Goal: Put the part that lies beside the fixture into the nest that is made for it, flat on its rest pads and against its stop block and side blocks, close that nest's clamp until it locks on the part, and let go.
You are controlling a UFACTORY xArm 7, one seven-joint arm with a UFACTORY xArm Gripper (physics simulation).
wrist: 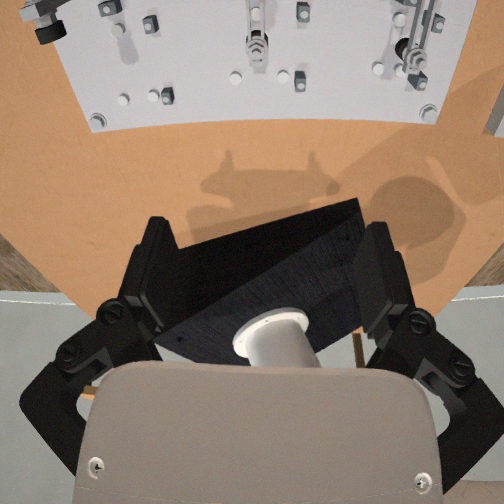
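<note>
In the wrist view a black flat part (pixel 280 280) with a pale round boss (pixel 272 337) on top lies on the orange table, turned at an angle. My gripper (pixel 267 227) is open, with one finger on each side of the part. I cannot tell whether the fingers touch it. The grey fixture plate (pixel 200 50) lies farther ahead at the top of the view. It carries several nests with white rest pads, small dark blocks and toggle clamps (pixel 256 42) (pixel 415 47). A third clamp (pixel 47 25) shows at the plate's top left corner.
A grey object (pixel 497 120) is cut off at the right edge, beside the plate. The table's curved edge runs just behind my fingers, with wood floor (pixel 20 272) and pale grey surfaces beyond it. Shadows of the arm fall between part and plate.
</note>
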